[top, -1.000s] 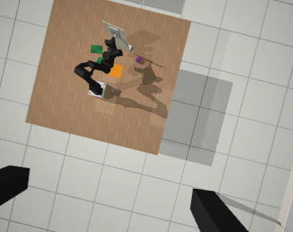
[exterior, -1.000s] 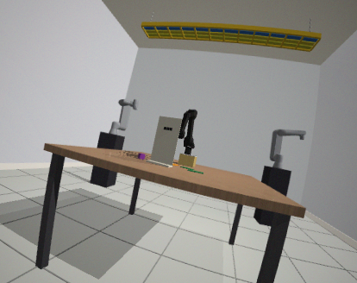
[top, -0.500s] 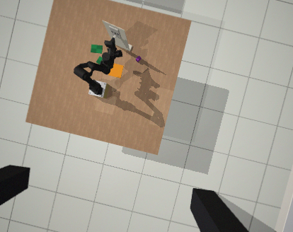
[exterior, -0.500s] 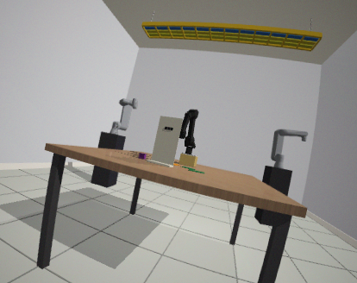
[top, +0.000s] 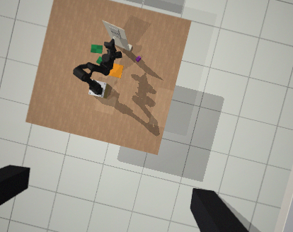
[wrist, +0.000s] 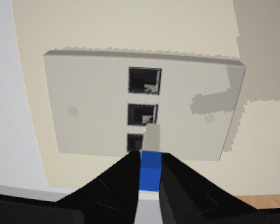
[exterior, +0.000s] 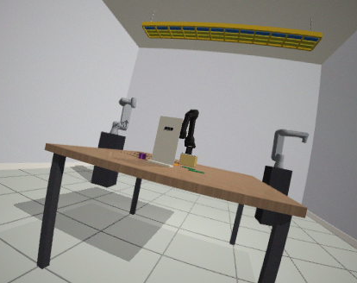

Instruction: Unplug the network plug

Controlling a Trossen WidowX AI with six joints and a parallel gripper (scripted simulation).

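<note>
My gripper tip is 240 mm above the orange square, 160 mm past it and 20 mm to the right of it. From my gripper tip the other things lie so: thin pale tab: 10 mm ahead; then upright panel: 90 mm below, 60 mm ahead, 10 mm to the right; then network plug: 10 mm ahead.
</note>
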